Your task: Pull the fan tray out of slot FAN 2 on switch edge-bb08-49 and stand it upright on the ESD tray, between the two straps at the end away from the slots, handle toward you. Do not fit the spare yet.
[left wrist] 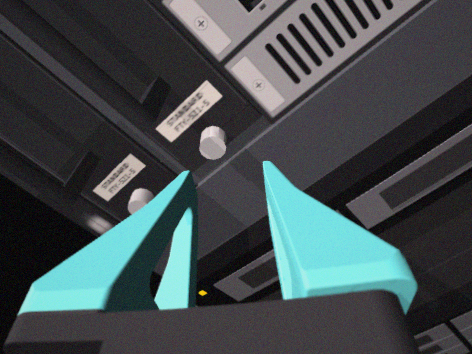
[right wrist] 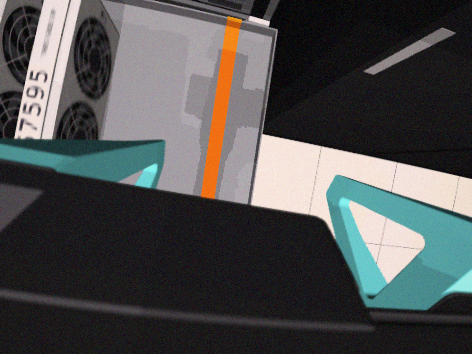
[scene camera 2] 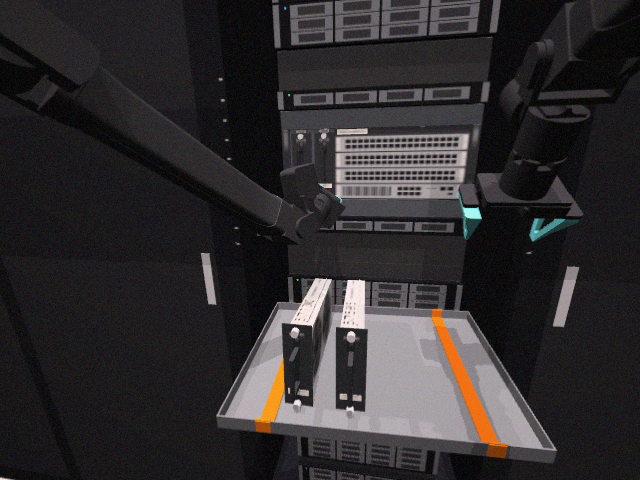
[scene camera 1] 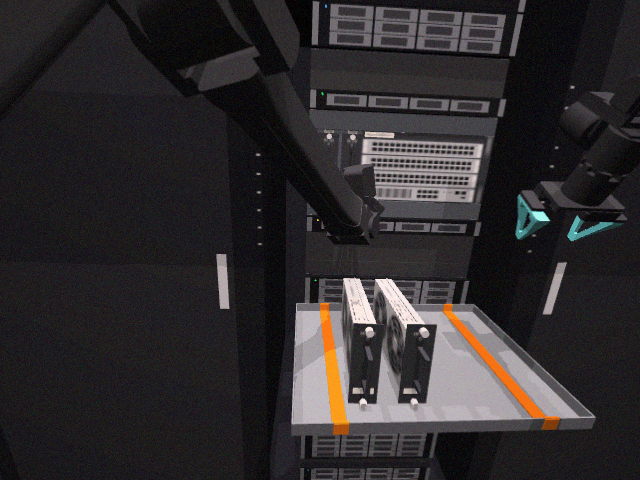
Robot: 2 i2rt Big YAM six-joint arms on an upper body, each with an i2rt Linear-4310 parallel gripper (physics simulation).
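Observation:
Two fan trays sit in the switch's left side: the left one, and the right one beside the port modules. Their slot numbers are not legible. My left gripper is partly open and empty, below their lower thumbscrews; its wrist hides its fingers in scene camera 1. My right gripper is wide open and empty, above the right side of the ESD tray. The orange straps are left and right.
Two loose fan trays, left and right, stand upright on the ESD tray near the left strap, handles facing the scene cameras. Rack servers are above and below the switch. Dark cabinet panels flank the rack.

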